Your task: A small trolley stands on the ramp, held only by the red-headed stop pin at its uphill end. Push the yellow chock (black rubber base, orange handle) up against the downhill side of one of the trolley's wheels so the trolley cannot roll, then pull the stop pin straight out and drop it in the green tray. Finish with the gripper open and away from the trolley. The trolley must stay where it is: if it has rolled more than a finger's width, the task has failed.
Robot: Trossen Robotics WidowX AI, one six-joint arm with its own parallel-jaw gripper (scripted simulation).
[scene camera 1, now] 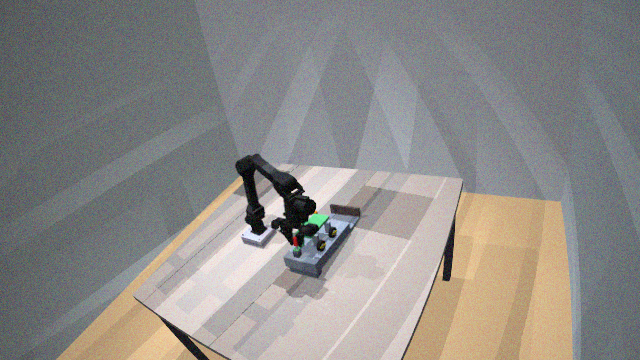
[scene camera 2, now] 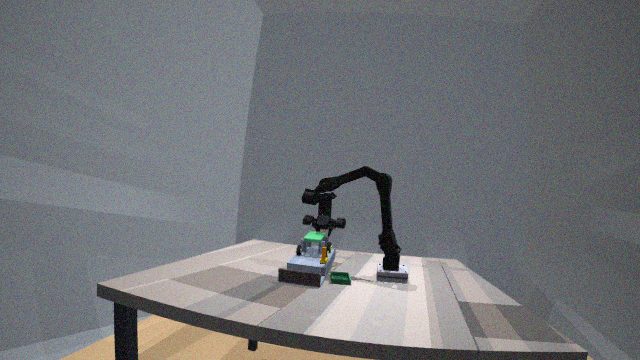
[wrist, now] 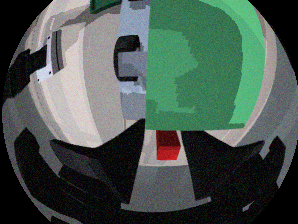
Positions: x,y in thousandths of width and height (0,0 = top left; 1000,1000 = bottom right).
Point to a trolley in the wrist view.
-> At 683,324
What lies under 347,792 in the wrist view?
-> The gripper.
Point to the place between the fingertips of the gripper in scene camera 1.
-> At 463,685
